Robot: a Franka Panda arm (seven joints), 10 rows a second.
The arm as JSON. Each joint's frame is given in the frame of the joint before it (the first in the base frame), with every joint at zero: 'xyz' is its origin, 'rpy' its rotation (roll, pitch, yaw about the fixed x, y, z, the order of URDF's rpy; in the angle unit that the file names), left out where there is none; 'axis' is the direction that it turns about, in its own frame. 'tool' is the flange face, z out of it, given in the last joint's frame.
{
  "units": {
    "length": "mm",
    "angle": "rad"
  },
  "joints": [
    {
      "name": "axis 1",
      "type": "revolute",
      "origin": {
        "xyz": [
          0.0,
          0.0,
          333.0
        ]
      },
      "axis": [
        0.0,
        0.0,
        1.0
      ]
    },
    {
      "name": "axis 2",
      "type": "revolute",
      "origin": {
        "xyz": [
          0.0,
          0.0,
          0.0
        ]
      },
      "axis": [
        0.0,
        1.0,
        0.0
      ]
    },
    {
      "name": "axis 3",
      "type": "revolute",
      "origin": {
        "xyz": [
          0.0,
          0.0,
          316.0
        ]
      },
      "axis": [
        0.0,
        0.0,
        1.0
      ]
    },
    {
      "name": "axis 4",
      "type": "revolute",
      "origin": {
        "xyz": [
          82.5,
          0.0,
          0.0
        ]
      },
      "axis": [
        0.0,
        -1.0,
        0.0
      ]
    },
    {
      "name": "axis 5",
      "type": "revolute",
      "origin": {
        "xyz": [
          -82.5,
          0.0,
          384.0
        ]
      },
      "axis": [
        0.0,
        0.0,
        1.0
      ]
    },
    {
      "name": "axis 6",
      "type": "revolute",
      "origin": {
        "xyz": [
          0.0,
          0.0,
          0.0
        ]
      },
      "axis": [
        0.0,
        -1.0,
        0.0
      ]
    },
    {
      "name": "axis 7",
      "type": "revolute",
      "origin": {
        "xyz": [
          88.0,
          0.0,
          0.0
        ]
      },
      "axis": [
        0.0,
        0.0,
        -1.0
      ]
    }
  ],
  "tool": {
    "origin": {
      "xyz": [
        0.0,
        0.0,
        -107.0
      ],
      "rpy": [
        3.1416,
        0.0,
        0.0
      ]
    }
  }
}
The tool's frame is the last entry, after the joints.
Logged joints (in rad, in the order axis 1, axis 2, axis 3, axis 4, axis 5, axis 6, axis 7), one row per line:
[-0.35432, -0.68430, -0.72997, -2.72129, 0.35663, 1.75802, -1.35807]
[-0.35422, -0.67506, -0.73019, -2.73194, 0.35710, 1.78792, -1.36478]
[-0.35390, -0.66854, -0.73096, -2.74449, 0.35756, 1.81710, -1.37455]
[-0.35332, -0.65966, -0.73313, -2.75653, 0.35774, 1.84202, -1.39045]
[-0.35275, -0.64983, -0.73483, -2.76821, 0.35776, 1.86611, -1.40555]
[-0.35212, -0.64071, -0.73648, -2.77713, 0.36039, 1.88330, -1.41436]
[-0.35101, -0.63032, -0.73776, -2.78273, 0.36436, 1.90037, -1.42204]
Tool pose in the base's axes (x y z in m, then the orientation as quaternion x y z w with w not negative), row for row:
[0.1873, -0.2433, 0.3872, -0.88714, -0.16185, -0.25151, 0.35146]
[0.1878, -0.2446, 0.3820, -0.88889, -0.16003, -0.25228, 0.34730]
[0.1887, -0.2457, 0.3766, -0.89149, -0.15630, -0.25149, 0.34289]
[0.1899, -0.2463, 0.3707, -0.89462, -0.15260, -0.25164, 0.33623]
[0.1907, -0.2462, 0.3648, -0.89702, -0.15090, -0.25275, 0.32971]
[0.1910, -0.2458, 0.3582, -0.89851, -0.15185, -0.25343, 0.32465]
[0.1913, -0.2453, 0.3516, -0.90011, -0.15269, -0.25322, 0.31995]
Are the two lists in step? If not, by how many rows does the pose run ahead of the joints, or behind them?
The pose runs 2 rows behind the joints: the pose in row i belongs to the joints in row i - 2.
